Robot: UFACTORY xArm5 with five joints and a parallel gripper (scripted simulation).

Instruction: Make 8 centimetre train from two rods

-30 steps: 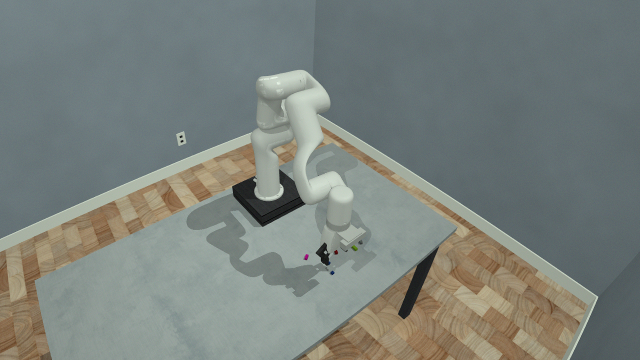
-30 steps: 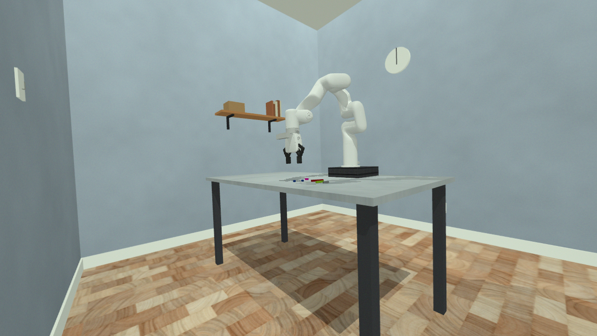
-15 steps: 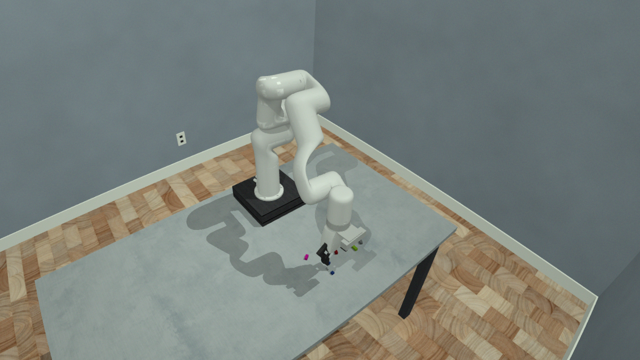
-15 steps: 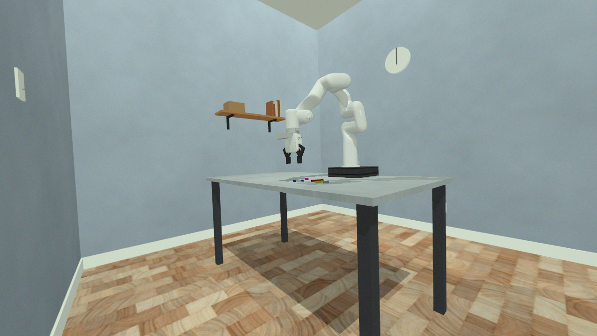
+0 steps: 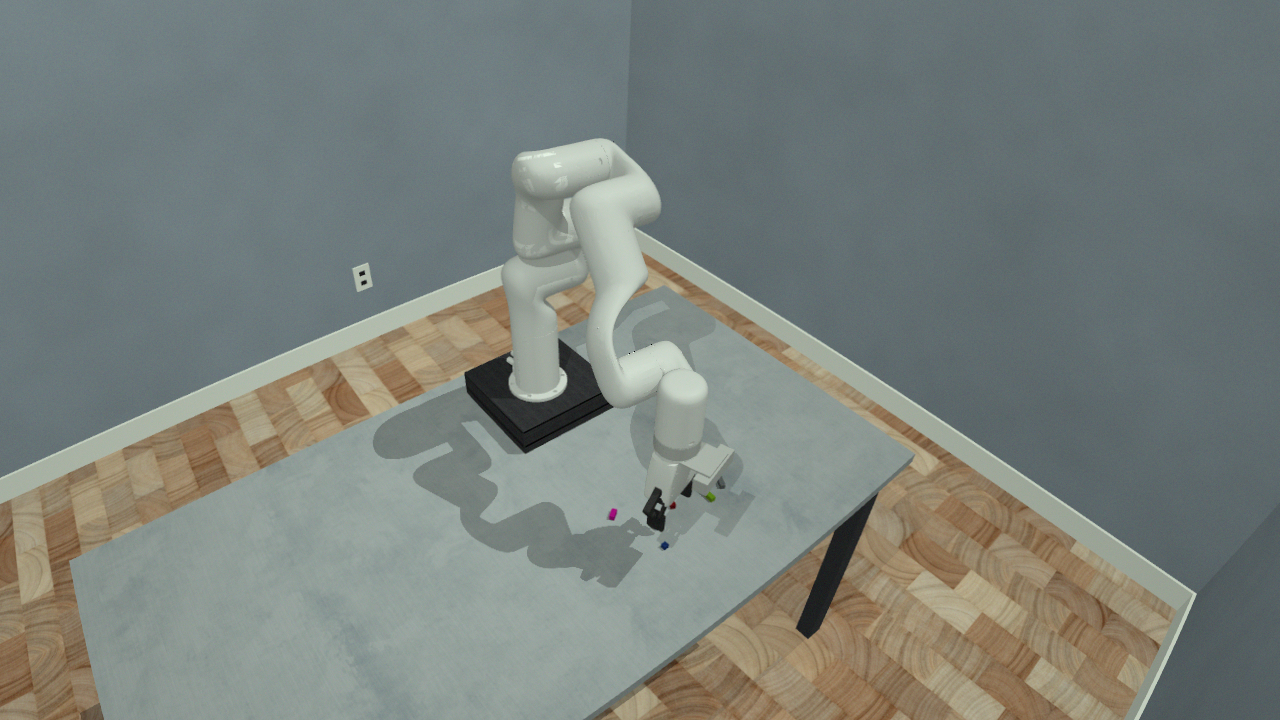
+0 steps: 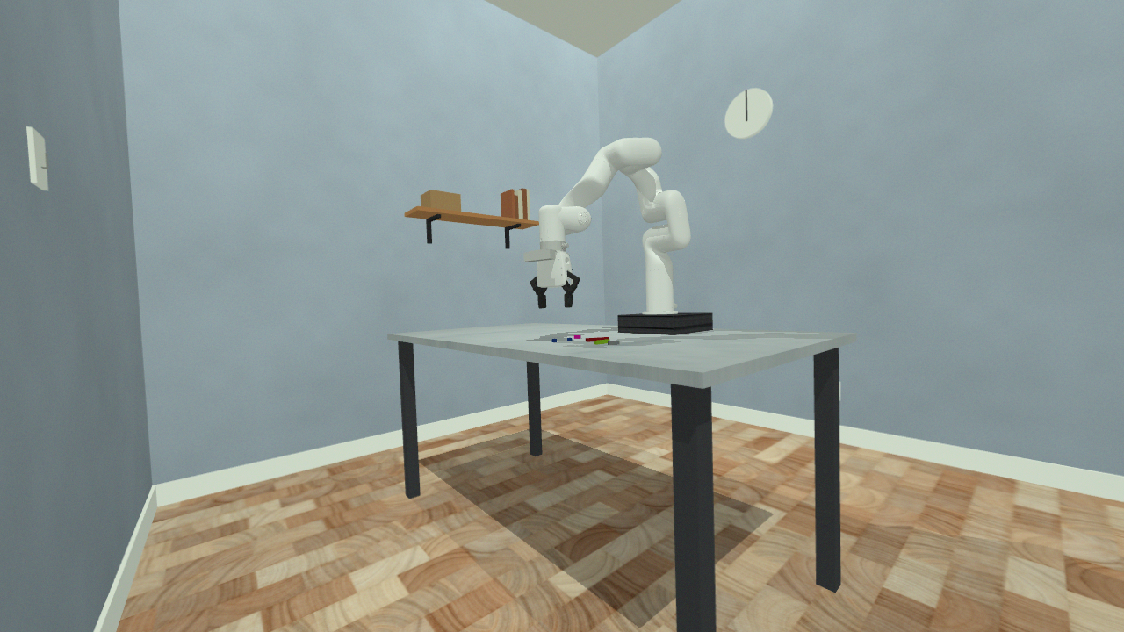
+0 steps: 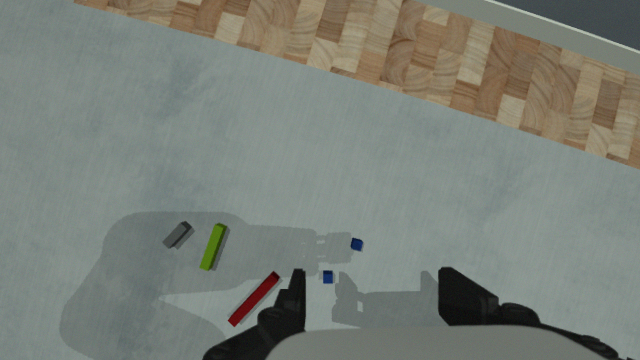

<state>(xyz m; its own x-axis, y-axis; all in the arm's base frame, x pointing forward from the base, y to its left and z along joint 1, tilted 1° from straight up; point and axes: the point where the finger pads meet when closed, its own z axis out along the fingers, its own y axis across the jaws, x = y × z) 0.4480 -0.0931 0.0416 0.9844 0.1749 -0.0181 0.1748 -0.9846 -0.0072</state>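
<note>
The red rod lies 80 mm behind my hand, 90 mm to the left of it and 110 mm below it. The rest, counted from my hand: lime rod (30 mm behind, 150 mm to the left, 110 mm below); magenta rod (120 mm behind, 20 mm to the right, 110 mm below); grey rod (20 mm behind, 190 mm to the left, 110 mm below).
</note>
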